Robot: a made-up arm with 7 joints. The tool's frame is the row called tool. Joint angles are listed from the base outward.
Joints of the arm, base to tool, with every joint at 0 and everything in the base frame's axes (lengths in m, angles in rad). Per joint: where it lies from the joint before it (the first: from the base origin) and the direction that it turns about. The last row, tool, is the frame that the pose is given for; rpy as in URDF.
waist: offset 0 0 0.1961 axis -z
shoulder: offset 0 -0.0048 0.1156 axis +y
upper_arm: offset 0 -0.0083 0.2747 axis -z
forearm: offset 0 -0.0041 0.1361 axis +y
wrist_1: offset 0 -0.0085 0.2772 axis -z
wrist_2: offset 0 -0.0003 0.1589 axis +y
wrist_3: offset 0 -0.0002 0.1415 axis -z
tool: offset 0 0 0 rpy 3.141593 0 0
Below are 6 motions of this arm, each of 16 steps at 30 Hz.
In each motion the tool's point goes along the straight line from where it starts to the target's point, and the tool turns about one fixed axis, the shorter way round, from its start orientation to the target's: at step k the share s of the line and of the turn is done. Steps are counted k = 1, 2, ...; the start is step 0. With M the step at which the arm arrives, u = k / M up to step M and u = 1 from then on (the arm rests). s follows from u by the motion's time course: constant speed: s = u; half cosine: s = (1 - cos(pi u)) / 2; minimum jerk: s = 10 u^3 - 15 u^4 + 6 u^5.
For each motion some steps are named. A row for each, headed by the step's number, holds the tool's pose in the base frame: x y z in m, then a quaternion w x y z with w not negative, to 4 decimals.
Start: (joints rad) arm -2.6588 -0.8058 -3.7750 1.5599 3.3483 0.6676 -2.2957
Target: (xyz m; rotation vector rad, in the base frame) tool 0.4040 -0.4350 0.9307 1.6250 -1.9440 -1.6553
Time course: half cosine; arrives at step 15
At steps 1, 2, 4, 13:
1: 0.7436 -0.0112 0.3509 0.2322 0.6977 -0.1664 -0.6570
2: 0.7325 -0.0251 0.3699 0.2273 0.6956 -0.1835 -0.6564
4: 0.6905 -0.0774 0.4415 0.2082 0.6855 -0.2477 -0.6522
13: 0.4188 -0.4165 0.9054 0.0659 0.5469 -0.6236 -0.5547

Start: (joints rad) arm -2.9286 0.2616 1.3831 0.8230 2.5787 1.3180 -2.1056
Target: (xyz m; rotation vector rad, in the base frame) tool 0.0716 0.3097 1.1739 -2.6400 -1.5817 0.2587
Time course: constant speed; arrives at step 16
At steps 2, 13, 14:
2: -0.0897 0.3206 1.1174 0.1969 -0.8881 -0.4094 0.0694
13: 0.0370 0.3120 1.1618 0.0634 -0.8647 -0.4916 0.0809
14: 0.0486 0.3113 1.1658 0.0511 -0.8615 -0.4985 0.0819

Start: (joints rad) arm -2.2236 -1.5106 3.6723 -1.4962 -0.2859 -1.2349 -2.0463
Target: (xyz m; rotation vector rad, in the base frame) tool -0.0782 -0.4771 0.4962 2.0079 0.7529 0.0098
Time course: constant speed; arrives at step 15
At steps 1, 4, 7, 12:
1: 0.3215 -0.1245 0.7603 0.5287 0.5716 0.6213 -0.0882
4: 0.2359 -0.2000 0.7037 0.5255 0.6354 0.5616 -0.0692
7: 0.1502 -0.2756 0.6471 0.5180 0.6941 0.4974 -0.0497
12: 0.0075 -0.4015 0.5528 0.4965 0.7794 0.3819 -0.0163

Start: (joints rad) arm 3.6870 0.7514 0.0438 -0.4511 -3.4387 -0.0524 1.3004
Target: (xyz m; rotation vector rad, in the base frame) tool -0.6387 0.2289 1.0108 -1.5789 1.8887 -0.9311
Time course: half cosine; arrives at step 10
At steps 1, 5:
1: -0.3911 0.2475 1.1578 0.0634 -0.6896 0.7011 -0.1700
5: -0.5118 0.2384 1.0862 0.1569 -0.6426 0.7047 -0.2565

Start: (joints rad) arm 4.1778 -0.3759 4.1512 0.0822 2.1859 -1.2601 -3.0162
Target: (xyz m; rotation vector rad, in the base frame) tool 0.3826 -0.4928 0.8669 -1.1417 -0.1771 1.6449
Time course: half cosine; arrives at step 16
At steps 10, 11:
10: 0.3277 -0.4677 0.9324 0.4956 -0.5153 0.0671 0.6960
11: 0.3431 -0.4747 0.9141 0.5081 -0.5064 0.0275 0.6961

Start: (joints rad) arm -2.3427 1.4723 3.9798 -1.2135 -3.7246 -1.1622 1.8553
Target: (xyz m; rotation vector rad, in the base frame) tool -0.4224 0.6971 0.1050 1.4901 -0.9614 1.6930
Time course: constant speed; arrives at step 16
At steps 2, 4, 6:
2: -0.2523 0.7532 0.1366 0.4623 0.7897 -0.2218 0.3367
4: -0.2766 0.7452 0.1320 0.4494 0.7668 -0.2460 0.3867
6: -0.3009 0.7372 0.1275 0.4347 0.7409 -0.2694 0.4353

